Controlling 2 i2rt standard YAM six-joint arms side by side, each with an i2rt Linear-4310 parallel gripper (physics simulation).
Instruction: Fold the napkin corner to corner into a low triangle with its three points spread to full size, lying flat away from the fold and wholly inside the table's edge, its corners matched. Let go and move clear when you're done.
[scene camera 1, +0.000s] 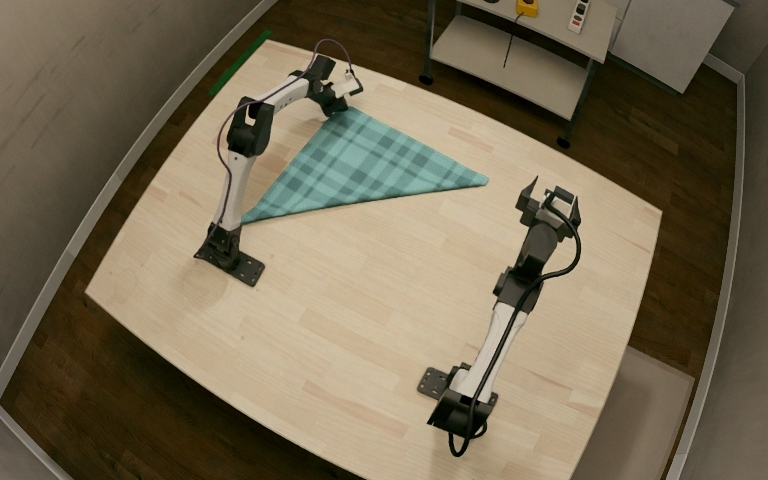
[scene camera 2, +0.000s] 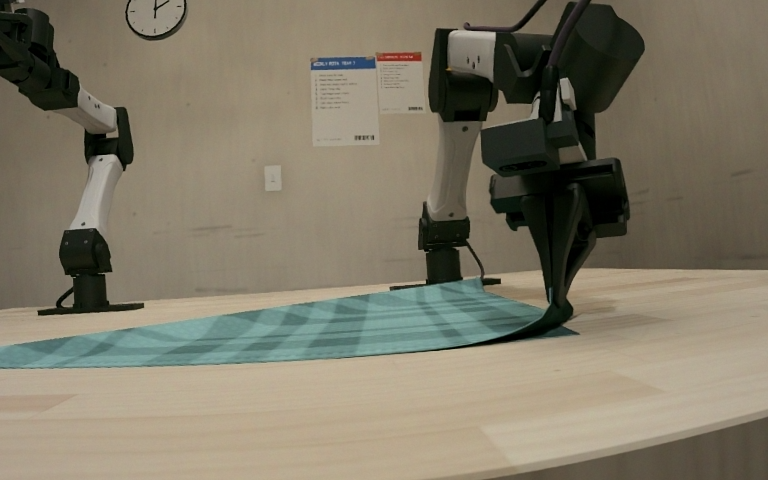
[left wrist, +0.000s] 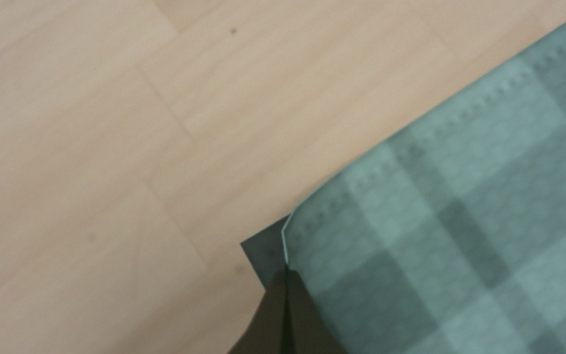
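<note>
The teal plaid napkin (scene camera 1: 368, 161) (scene camera 2: 317, 328) (left wrist: 430, 225) lies folded into a triangle on the table, its fold toward the front in scene camera 1. My left gripper (scene camera 1: 338, 113) (scene camera 2: 559, 305) (left wrist: 286, 283) is shut on the upper layer's corner, just above the lower layer. A small dark tip of the lower layer shows past that corner in the left wrist view and in scene camera 2. The layers' edges run close together beyond it. My right gripper (scene camera 1: 549, 195) is open, empty and raised, right of the napkin in scene camera 1.
The wooden table (scene camera 1: 339, 305) (scene camera 2: 339, 418) has its far edge behind the napkin. The left arm's base (scene camera 1: 243, 268) stands near the napkin's front left point. A metal cart (scene camera 1: 509, 76) stands behind the table. Papers, a switch and a clock are on the wall.
</note>
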